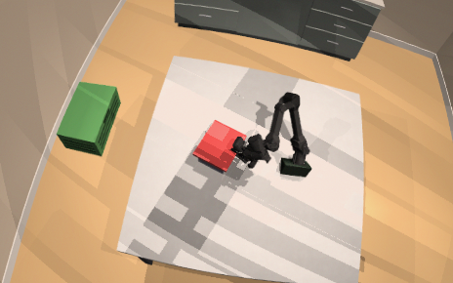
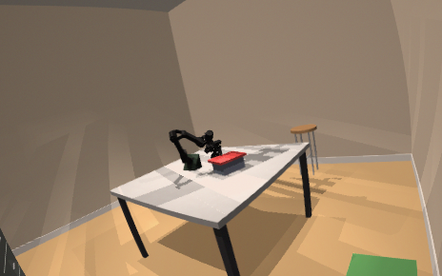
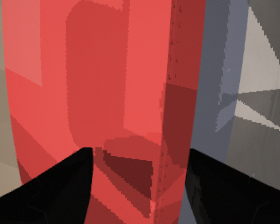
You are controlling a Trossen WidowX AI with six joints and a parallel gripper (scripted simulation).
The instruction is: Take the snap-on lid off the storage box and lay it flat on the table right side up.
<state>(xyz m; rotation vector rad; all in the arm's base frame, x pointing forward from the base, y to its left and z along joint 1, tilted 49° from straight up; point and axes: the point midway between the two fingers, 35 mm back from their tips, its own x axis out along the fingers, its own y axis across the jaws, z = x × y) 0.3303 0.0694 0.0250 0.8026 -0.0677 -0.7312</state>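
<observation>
Now: gripper tip 70 mm short of the red lid, 20 mm to the left of it and 10 mm below it. Also, from my gripper tip: grey storage box (70 mm ahead, 20 mm to the right, 40 mm below).
</observation>
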